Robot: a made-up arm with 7 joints.
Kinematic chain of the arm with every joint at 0, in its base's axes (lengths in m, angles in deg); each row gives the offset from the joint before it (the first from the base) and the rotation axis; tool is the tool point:
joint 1: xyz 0 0 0.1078 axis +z
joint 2: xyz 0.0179 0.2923 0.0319 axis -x
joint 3: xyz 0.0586 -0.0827 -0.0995 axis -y
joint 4: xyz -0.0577 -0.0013 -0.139 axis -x
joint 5: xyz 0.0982 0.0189 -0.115 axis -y
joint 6: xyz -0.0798 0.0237 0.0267 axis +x
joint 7: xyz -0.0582 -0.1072 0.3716 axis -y
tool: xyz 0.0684 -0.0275 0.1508
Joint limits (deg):
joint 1: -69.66..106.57
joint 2: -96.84..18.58
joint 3: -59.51..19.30
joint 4: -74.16..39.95
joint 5: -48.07..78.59
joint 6: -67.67..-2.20
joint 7: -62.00..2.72
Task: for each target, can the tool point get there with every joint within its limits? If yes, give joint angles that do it. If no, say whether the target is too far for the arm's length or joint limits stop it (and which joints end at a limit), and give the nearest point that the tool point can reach.
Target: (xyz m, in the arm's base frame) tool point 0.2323 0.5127 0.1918
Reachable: yes | joints 2.71 -34.13 -21.16 11.79 -13.35 -44.54 -52.50
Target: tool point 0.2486 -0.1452 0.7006
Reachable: no: joint limits stop it (at a limit: joint 1, joint 2, joint 3, joint 6, joint 7) | nearest point 0.3183 -0.1134 0.5535 | short by 0.166 m
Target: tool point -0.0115 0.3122 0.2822
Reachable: yes | joints -54.87 -32.05 -38.37 10.10 55.55 -13.28 -9.16
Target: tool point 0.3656 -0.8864 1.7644
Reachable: no: too far | nearest point 0.4889 -0.2012 0.5794 | short by 1.374 m
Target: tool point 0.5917 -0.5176 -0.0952
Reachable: no: joint limits stop it (at a limit: joint 1, joint 5, joint 7) | nearest point 0.5263 -0.3651 -0.0715 | short by 0.168 m
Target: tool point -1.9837 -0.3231 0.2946
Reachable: no: too far | nearest point -1.0185 -0.1659 0.2064 | short by 0.982 m
